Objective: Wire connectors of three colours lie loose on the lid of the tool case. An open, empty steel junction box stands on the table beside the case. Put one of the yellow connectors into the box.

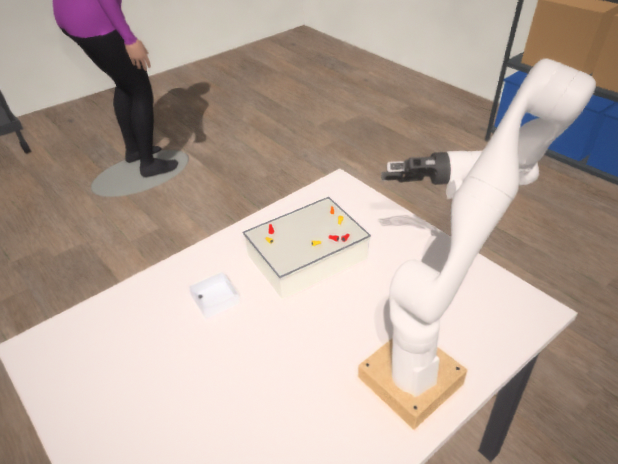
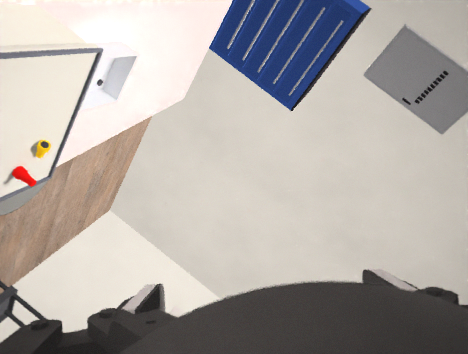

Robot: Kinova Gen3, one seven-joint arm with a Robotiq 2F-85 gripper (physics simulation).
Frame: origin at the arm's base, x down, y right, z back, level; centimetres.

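Seen in the pictures: gripper, fingertip midpoint: (image 1: pixel 384 171); arm's base, link origin: (image 1: pixel 412 375).
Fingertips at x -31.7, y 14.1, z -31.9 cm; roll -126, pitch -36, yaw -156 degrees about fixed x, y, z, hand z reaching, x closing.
Observation:
Pixels of each thing's top centre, then the offset from my fingertips to it.
- second yellow connector, top centre: (image 1: pixel 316 240) dx +26.2, dy -11.5, dz -13.1 cm
- third yellow connector, top centre: (image 1: pixel 340 217) dx +26.2, dy -0.4, dz -17.6 cm
- open junction box, top centre: (image 2: pixel 110 82) (image 1: pixel 213 290) dx +33.2, dy -41.5, dz -18.0 cm
- red connector, top centre: (image 2: pixel 33 183) (image 1: pixel 270 225) dx +24.9, dy -19.7, dz -24.6 cm
- orange connector, top centre: (image 1: pixel 332 207) dx +25.5, dy -0.1, dz -22.4 cm
Three yellow connectors lie on the tool case's pale lid (image 1: pixel 300 225) (image 2: pixel 35 100): one yellow connector (image 1: pixel 269 240) (image 2: pixel 43 148) near the left end, a second yellow connector (image 1: pixel 316 243) near the front edge, a third yellow connector (image 1: pixel 340 220) near the right end. The open junction box (image 1: pixel 215 295) (image 2: pixel 117 77) stands on the table left of the case, with a dark round spot on its wall. My gripper (image 1: pixel 389 171) (image 2: pixel 263 299) is open and empty, raised and level, to the right of the case and well away from the connectors.
A red connector (image 1: pixel 271 229) (image 2: pixel 24 176) lies near the left yellow one. Two red connectors (image 1: pixel 334 238) (image 1: pixel 345 237) lie at the lid's front right, an orange connector (image 1: pixel 332 210) at the back right. A person stands beyond the table (image 1: pixel 200 380); a shelf with boxes stands behind the arm.

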